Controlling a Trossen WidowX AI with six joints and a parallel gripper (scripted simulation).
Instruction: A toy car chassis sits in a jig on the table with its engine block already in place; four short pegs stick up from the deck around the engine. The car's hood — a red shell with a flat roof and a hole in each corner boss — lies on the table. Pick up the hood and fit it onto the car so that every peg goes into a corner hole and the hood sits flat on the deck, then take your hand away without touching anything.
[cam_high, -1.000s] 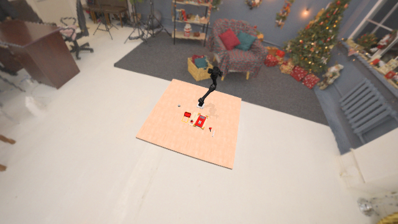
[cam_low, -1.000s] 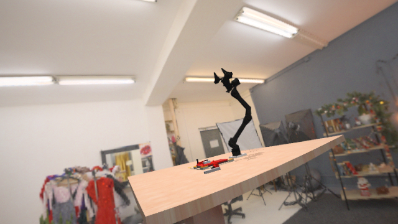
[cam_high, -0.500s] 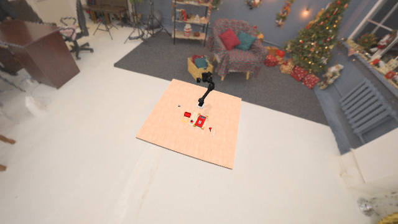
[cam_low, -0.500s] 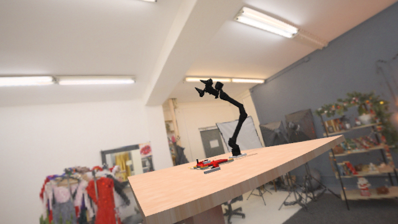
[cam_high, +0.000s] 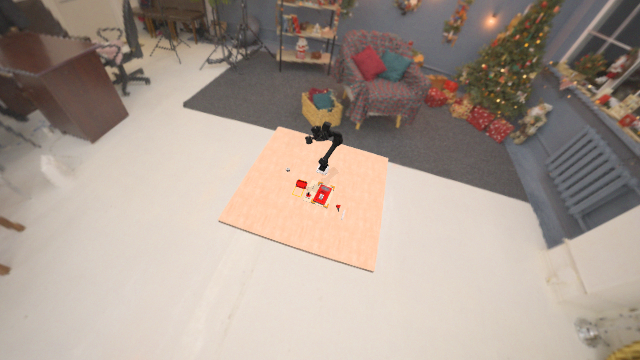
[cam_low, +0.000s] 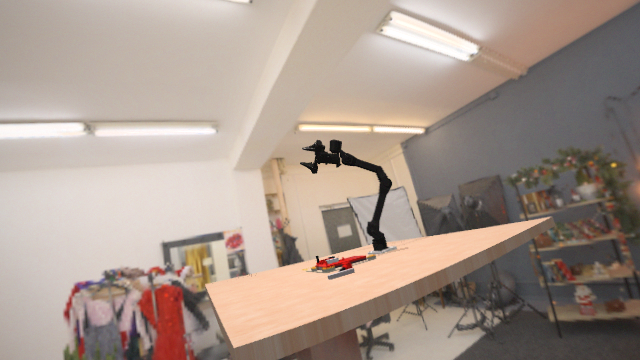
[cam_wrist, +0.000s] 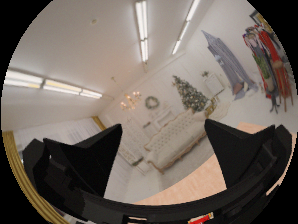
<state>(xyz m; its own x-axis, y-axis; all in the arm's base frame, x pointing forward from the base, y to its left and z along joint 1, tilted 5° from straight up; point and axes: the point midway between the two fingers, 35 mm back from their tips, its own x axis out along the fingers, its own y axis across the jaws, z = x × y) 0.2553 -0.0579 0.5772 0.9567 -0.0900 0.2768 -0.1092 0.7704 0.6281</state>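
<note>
My gripper tip is 4 cm past the red hood, 5 cm to the left of it and 58 cm above it. The rest, counted from my gripper tip: white piece: 6 cm ahead, 41 cm to the left, 58 cm below.
</note>
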